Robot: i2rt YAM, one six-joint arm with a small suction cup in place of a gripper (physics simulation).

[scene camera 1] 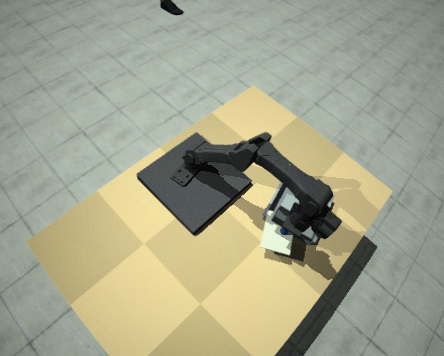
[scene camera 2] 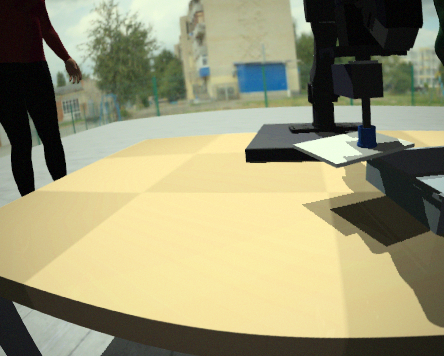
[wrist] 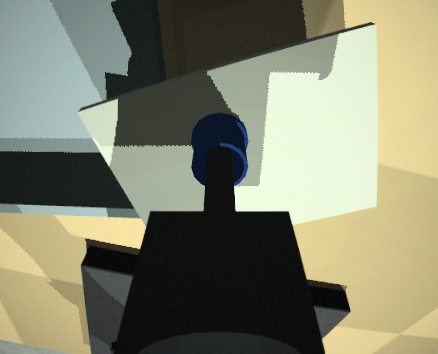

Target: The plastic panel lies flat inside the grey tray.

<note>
My suction cup [scene camera 2: 366, 136] carries a pale plastic panel [scene camera 2: 338, 151], which touches nothing else. On the table rests a grey tray [scene camera 2: 403, 176].
The pale plastic panel shows as well in scene camera 1 [scene camera 1: 272, 239] and in the wrist view [wrist: 310, 109]. The grey tray shows as well in scene camera 1 [scene camera 1: 283, 196] and in the wrist view [wrist: 62, 62]. My suction cup also shows in the wrist view [wrist: 219, 129].
</note>
